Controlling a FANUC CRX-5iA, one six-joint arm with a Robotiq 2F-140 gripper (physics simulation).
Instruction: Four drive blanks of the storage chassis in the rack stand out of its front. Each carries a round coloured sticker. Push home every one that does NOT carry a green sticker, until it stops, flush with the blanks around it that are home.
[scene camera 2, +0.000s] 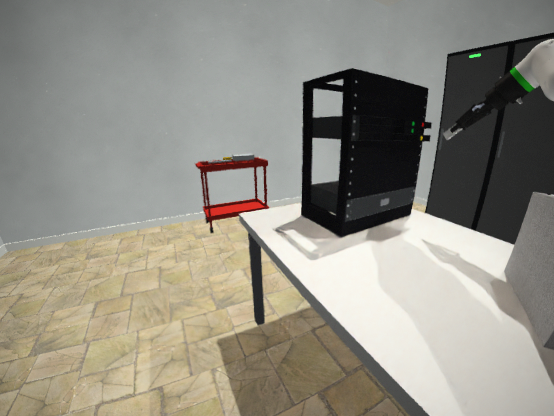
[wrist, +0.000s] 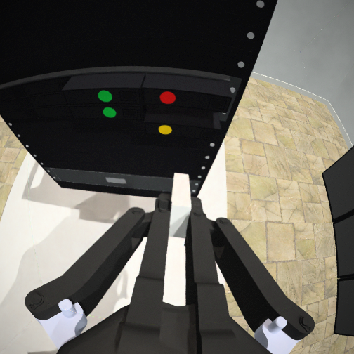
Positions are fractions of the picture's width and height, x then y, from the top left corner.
In view: the gripper (wrist: 0.51, 0.53) and a black rack (scene camera 2: 0.69, 0.31).
The black rack is seen too in the wrist view (wrist: 0.31, 0.29).
